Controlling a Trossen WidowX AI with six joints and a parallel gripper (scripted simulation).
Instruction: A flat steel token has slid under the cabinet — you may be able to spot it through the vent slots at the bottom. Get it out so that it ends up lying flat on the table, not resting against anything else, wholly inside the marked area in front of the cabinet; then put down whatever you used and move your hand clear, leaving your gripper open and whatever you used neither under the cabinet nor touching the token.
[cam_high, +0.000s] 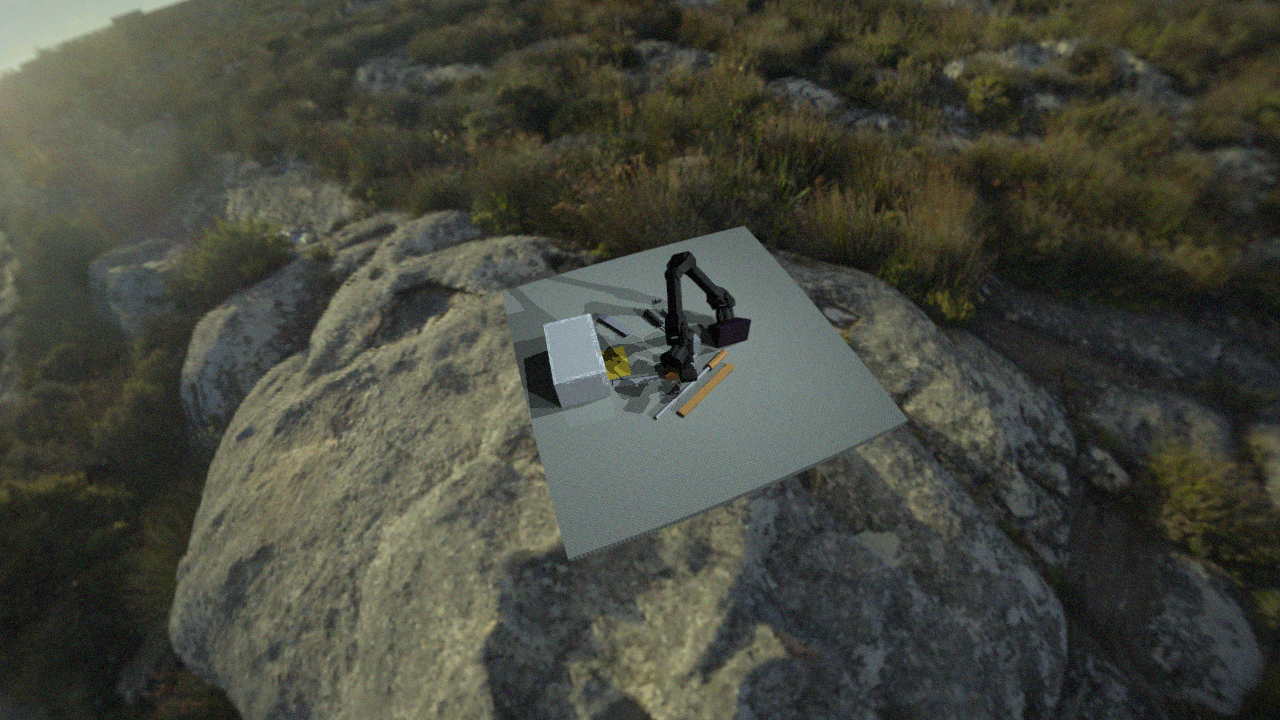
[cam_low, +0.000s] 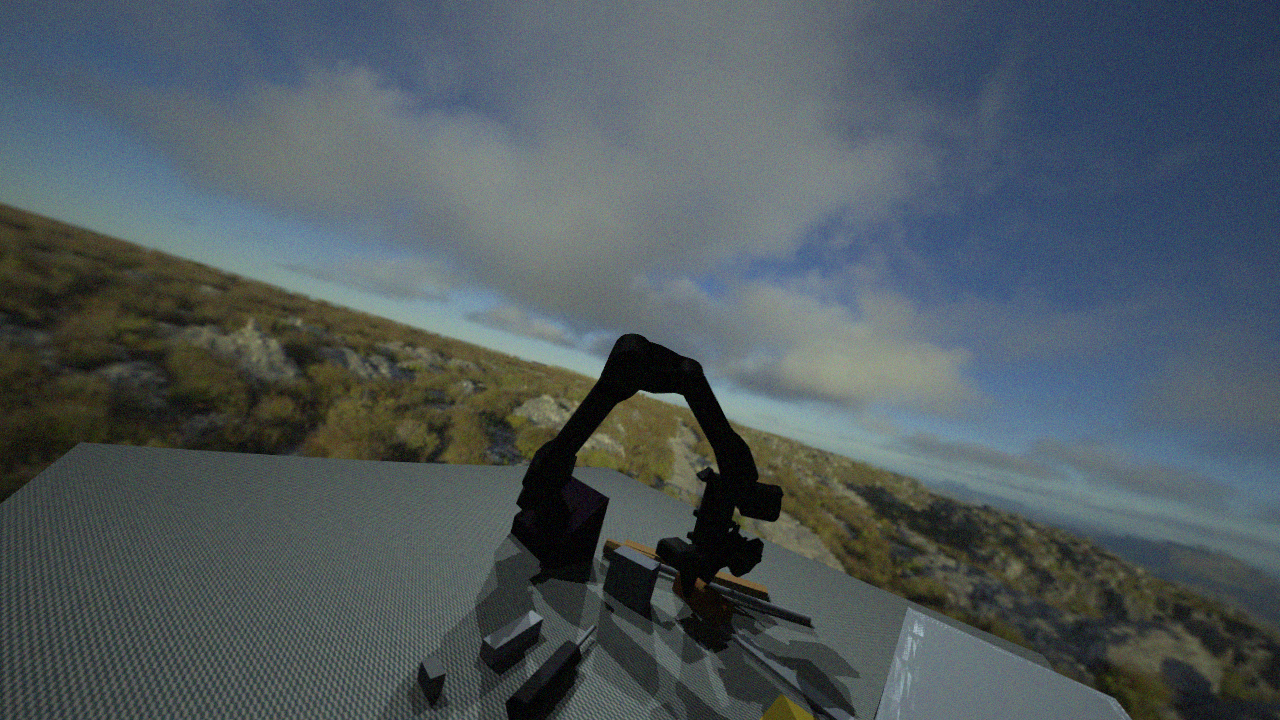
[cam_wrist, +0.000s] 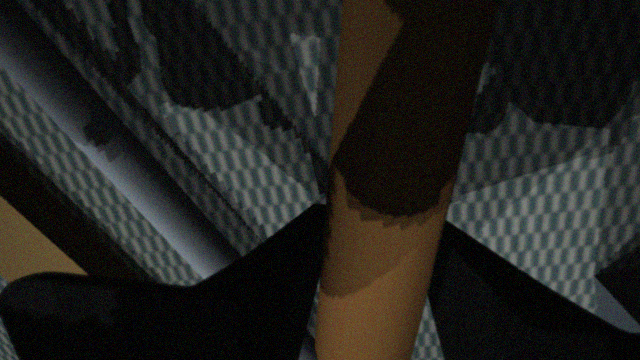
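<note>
Right now the wooden stick is 100 mm to the left of my gripper tip and 50 mm behind it. Round my gripper tip: grey bar: 310 mm to the right, 90 mm behind; grey block: 100 mm to the right, 70 mm behind, 20 mm above; small grey cube: 410 mm to the right, 80 mm behind.
</note>
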